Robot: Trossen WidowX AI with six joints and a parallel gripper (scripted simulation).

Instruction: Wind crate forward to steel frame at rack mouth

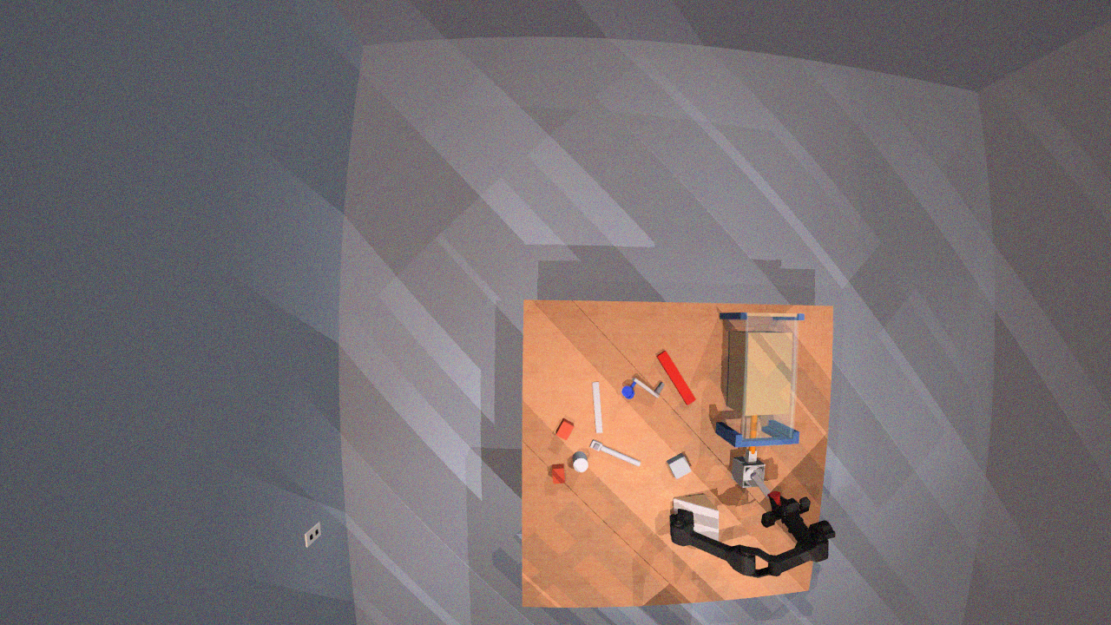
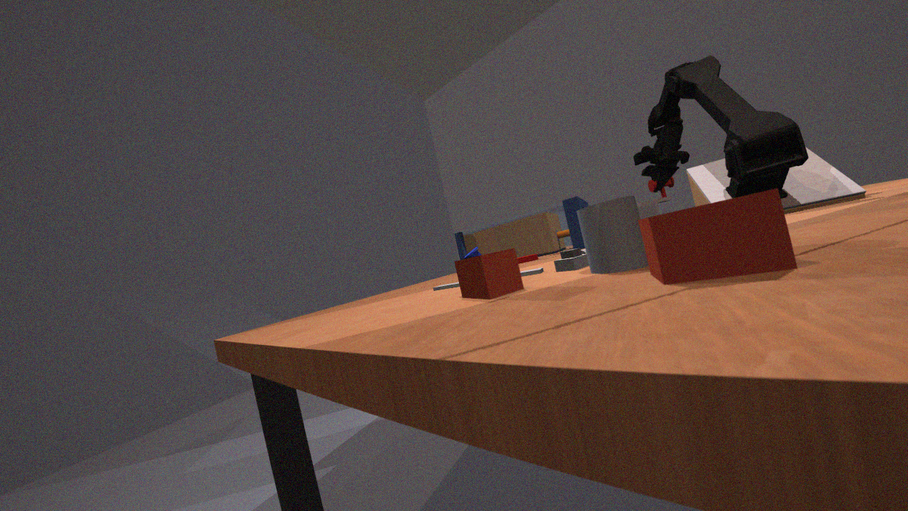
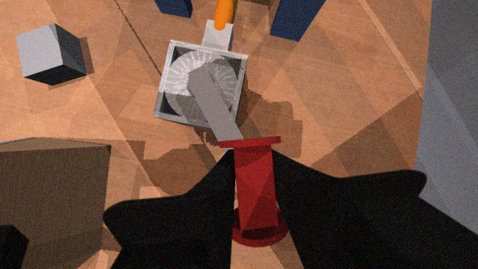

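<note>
Right now my gripper tip is 2 cm past the red grip and 1 cm below it. From my gripper tip the other things lie so: grey winch (10 cm below, 5 cm to the left, 5 cm ahead); then blue steel frame (23 cm ahead, 3 cm to the left, 2 cm below); then red-knobbed crank (2 cm to the left, 2 cm below, 2 cm ahead).
</note>
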